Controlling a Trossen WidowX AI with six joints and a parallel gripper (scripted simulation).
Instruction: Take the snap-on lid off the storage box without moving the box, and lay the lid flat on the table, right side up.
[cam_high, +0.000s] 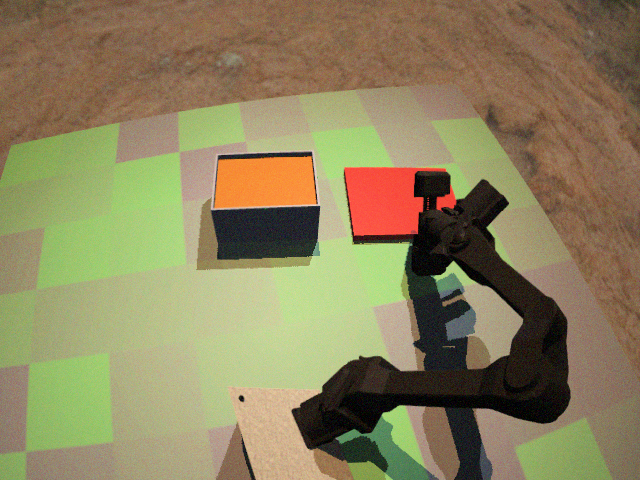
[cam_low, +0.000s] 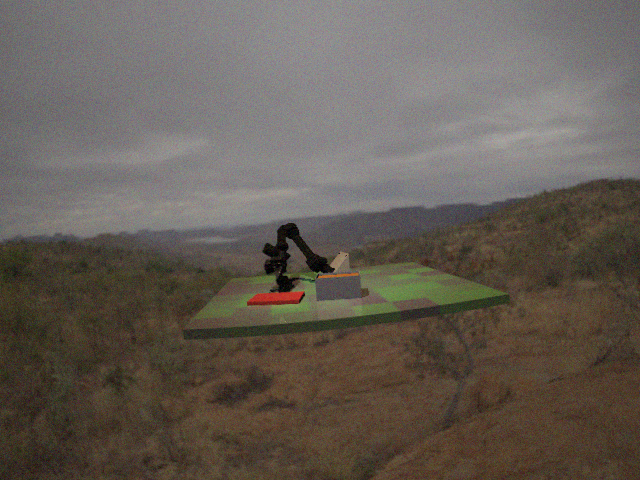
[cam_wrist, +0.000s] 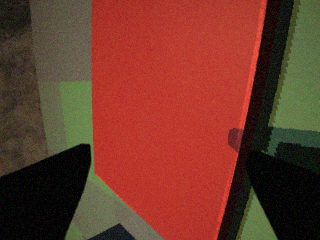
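Right now the red lid is 80 mm ahead of my gripper tip, 30 mm to the right of it and 50 mm below it. Round my gripper tip: storage box 160 mm ahead, 250 mm to the left, 10 mm below.
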